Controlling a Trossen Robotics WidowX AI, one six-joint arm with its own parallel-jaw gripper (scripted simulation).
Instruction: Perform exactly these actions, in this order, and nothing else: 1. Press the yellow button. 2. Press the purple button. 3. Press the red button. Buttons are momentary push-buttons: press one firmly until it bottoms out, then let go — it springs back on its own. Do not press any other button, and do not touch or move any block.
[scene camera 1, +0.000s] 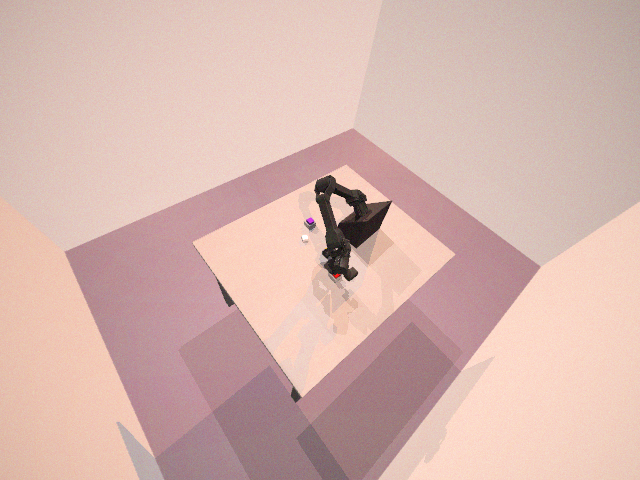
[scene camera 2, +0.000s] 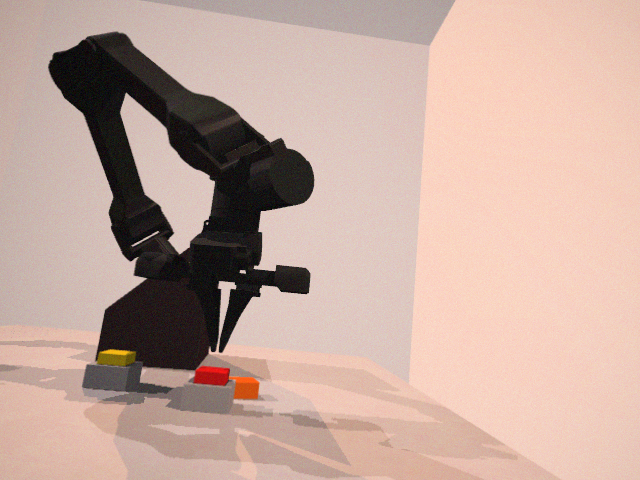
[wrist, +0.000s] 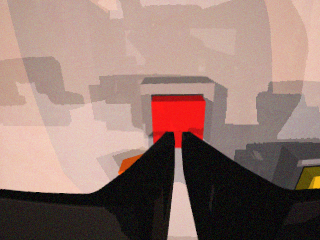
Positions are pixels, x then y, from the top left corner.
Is my gripper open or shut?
Shut.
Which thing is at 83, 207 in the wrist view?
My gripper.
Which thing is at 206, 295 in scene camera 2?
My gripper.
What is my gripper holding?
Nothing.
